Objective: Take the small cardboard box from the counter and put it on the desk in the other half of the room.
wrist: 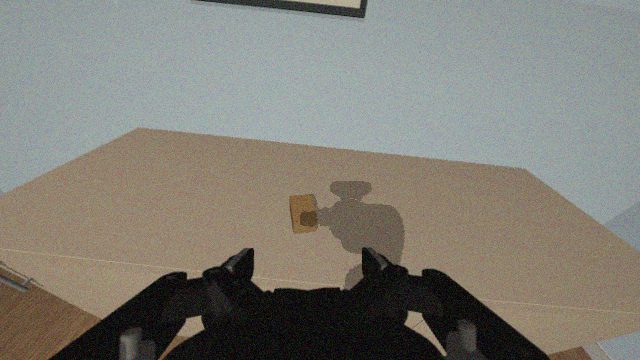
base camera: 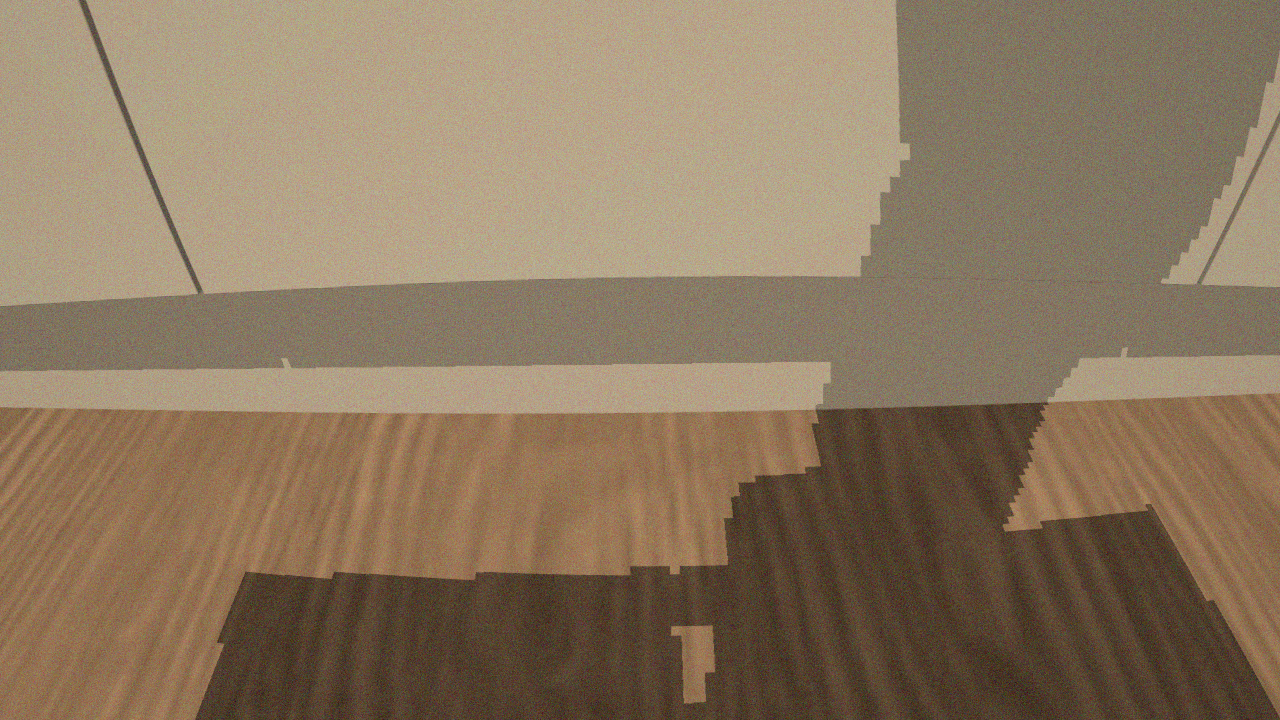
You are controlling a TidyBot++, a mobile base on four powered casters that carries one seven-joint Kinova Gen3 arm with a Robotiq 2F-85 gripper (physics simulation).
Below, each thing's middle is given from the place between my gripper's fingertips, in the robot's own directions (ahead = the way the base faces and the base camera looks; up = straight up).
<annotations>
I see the small cardboard box (wrist: 304,219) 27 cm ahead of my hand, 25 cm below it and 2 cm to the left of it.
</annotations>
